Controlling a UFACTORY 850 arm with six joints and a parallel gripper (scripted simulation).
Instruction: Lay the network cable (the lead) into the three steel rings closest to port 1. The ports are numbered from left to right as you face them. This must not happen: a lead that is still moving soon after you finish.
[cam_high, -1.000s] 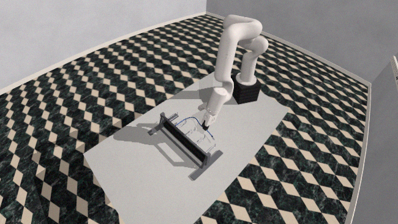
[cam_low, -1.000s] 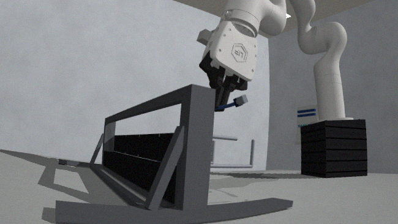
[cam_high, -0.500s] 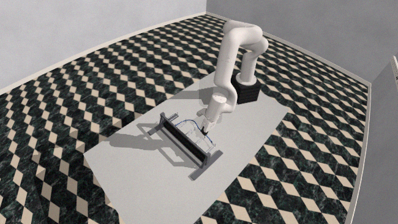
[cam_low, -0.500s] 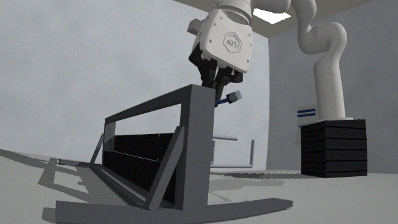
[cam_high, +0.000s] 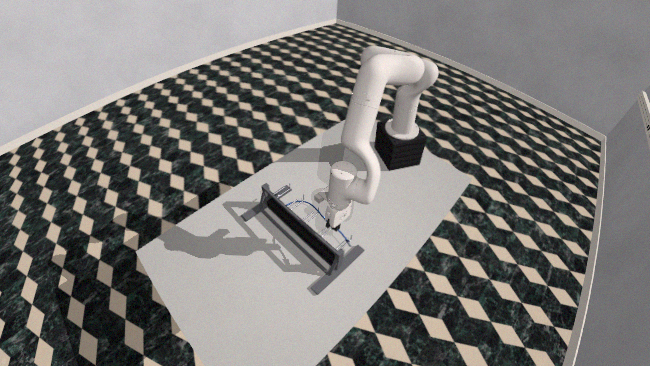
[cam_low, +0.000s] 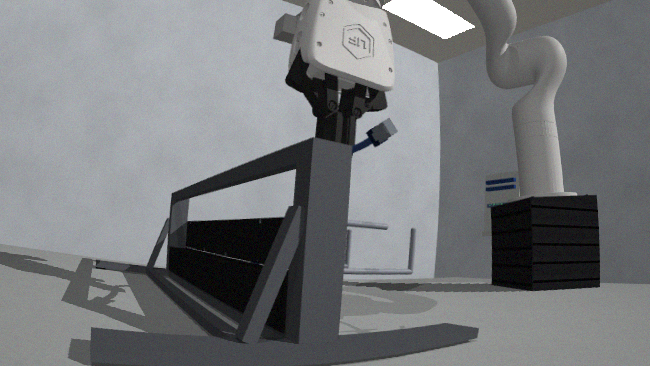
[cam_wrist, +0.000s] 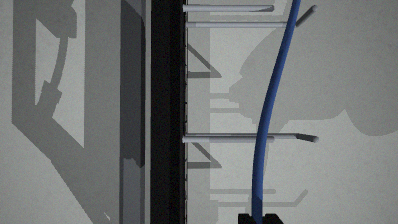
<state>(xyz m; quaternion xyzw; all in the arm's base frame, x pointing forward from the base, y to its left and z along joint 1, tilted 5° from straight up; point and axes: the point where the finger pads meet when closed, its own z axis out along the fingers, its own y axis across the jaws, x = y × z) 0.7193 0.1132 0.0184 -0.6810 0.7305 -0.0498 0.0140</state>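
The grey plug lies 80 mm to the left of my hand, 20 mm below it and 20 mm ahead of it. Also, from my hand: dark grey rack: 150 mm to the right, 110 mm below, 50 mm ahead.
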